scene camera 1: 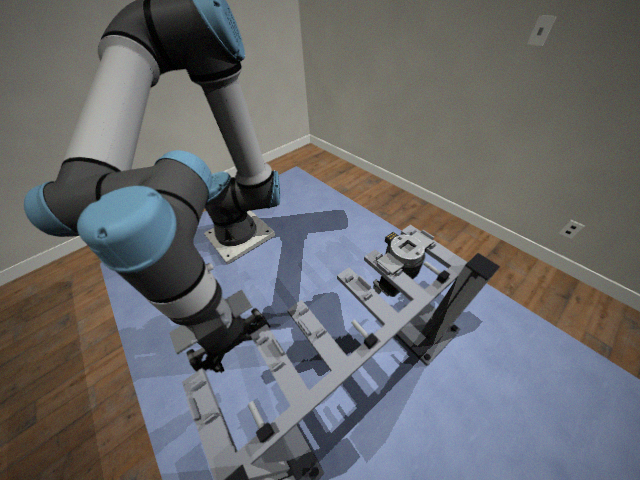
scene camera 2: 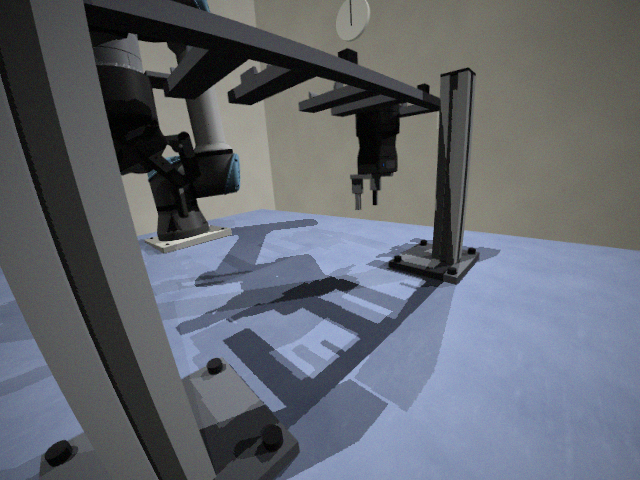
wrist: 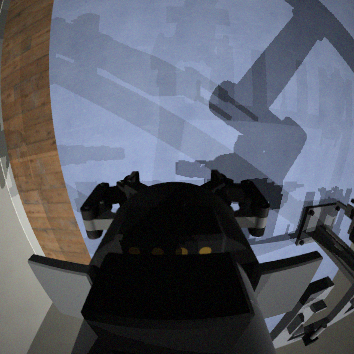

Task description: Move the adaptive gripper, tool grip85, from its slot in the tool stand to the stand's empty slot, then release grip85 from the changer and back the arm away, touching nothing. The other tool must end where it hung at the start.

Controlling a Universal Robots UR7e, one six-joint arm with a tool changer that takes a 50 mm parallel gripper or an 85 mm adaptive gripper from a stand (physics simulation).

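Places are measured from the arm's base along level axes (x up, y right, z ahead), in centimetres.
Pixels of known places: hand at its tool point: (scene camera 2: 108,60); arm's base at its link origin: (scene camera 1: 236,231) (scene camera 2: 184,233).
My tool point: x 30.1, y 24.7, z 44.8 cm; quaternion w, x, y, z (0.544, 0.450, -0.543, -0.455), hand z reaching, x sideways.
For each thing: its middle in the pictures, then the offset to it from my tool point. "spot": a spot on its surface instead.
- adaptive gripper grip85 at the middle of its body: (wrist: 174,211) (scene camera 2: 125,147) (scene camera 1: 226,335) dx -8.9, dy +0.0, dz -0.4 cm
- near-end prong at a spot on its surface: (scene camera 1: 203,400) spot: dx -3.4, dy +7.2, dz +8.2 cm
- stand's long rail at a spot on its surface: (scene camera 2: 289,55) (scene camera 1: 331,393) spot: dx -4.6, dy -5.3, dz +20.4 cm
- far post at a spot on its surface: (scene camera 2: 453,170) (scene camera 1: 450,313) spot: dx -14.6, dy -34.1, dz +28.3 cm
My adaptive gripper grip85 (scene camera 1: 230,339) (wrist: 175,179) hangs from the arm's changer, pointing down, fingers apart and empty. Its dark body (scene camera 2: 129,116) is partly hidden by the near post in scene camera 2. It is off the prong tips of the stand's near-end slot, on the robot-base side; its side plates (scene camera 1: 237,302) (wrist: 292,284) stick out left and right. That slot, between a near-end prong (scene camera 1: 203,400) and its neighbour (scene camera 1: 272,351), holds no tool. The middle slot, between two prongs (scene camera 1: 312,324) (scene camera 1: 356,283), is also empty. The 50 mm gripper (scene camera 1: 407,248) (scene camera 2: 378,142) hangs in the far-end slot.
The stand's long rail (scene camera 1: 330,383) (scene camera 2: 289,55) joins the prongs. A far post (scene camera 1: 454,304) (scene camera 2: 453,170) and a near post (scene camera 2: 93,258) carry it. Black-headed pegs (scene camera 1: 264,431) (scene camera 1: 370,339) stand along the rail. The robot base (scene camera 1: 233,232) (scene camera 2: 180,227) stands behind the stand.
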